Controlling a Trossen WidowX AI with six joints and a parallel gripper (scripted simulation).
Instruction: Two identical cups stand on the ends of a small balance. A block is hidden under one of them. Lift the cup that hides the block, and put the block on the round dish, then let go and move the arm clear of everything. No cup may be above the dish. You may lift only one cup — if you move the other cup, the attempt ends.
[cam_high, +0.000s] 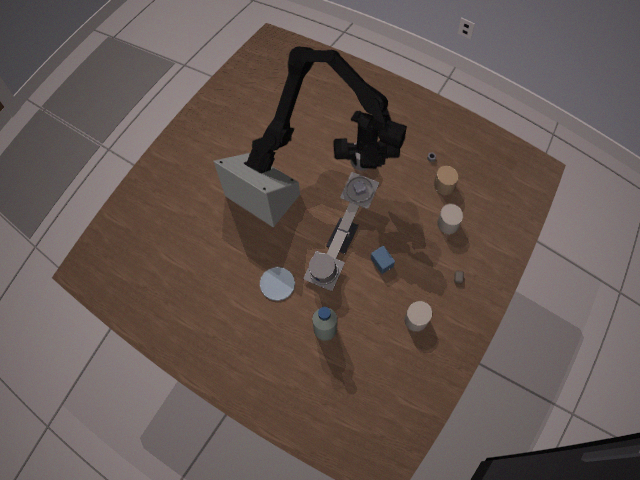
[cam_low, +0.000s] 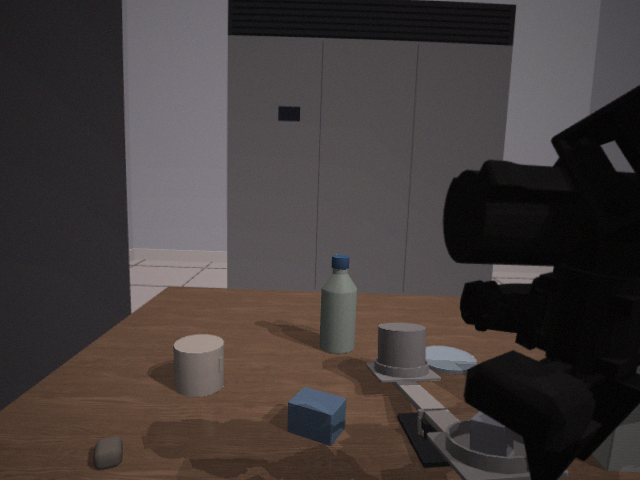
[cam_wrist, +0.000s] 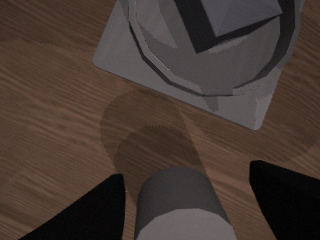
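Now: gripper tip 40 mm past the pale blue round dish, 420 mm to the left of it and 100 mm above it. Also, from my gripper tip: small ring 140 mm ahead, 200 mm to the left, 100 mm below; blue box 180 mm ahead, 200 mm to the right, 80 mm below; cup 60 mm ahead, 340 mm to the right, 40 mm below.
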